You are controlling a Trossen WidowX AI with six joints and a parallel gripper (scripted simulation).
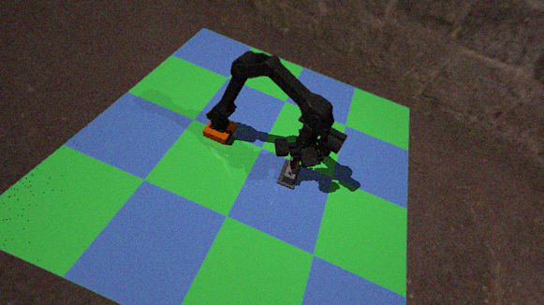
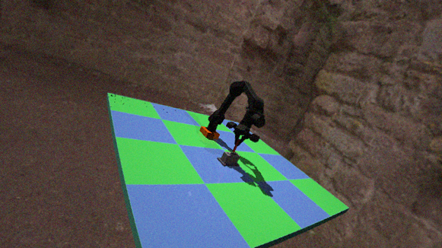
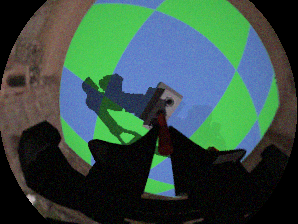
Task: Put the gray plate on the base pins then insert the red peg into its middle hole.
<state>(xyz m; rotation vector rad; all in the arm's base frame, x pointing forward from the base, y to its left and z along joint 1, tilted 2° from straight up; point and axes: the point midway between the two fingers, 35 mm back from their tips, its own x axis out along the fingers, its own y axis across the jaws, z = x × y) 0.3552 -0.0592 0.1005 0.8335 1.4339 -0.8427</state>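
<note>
Now: the red peg right at my gripper tip. Round my gripper tip: gray plate (7 cm below).
</note>
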